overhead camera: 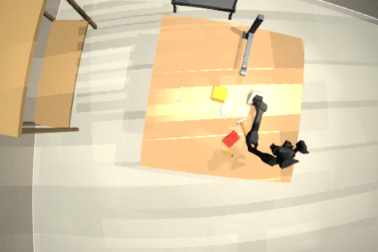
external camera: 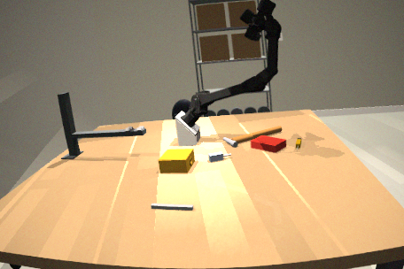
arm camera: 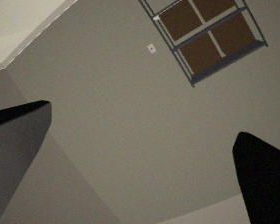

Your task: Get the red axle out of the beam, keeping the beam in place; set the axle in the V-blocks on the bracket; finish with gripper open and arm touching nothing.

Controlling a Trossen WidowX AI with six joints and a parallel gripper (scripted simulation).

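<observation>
Right now my gripper tip is 440 mm short of the grey block, 150 mm to the left of it and 460 mm above it. Round my gripper tip: yellow beam 520 mm ahead, 290 mm to the right, 450 mm below; red block 320 mm ahead, 20 mm to the left, 460 mm below; thin grey bar 810 mm ahead, 210 mm to the right, 470 mm below.
</observation>
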